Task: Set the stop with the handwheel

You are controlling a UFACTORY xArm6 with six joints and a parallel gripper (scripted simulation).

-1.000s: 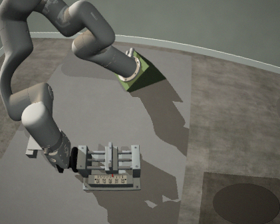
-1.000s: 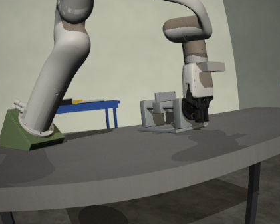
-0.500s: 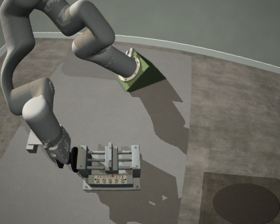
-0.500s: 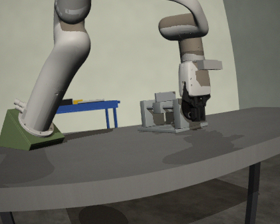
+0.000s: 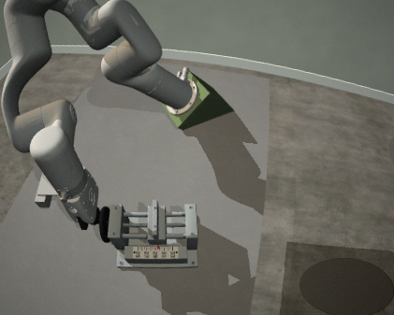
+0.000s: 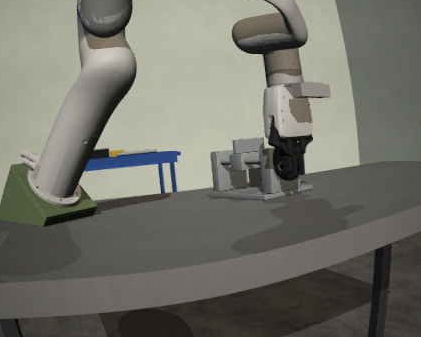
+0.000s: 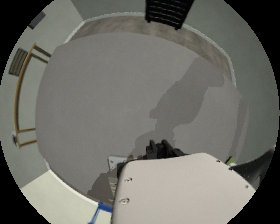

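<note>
The black handwheel lies 3 cm to the left of my hand. From my hand the other things lie so: movable stop 1 cm behind, 17 cm to the left, 2 cm above.
</note>
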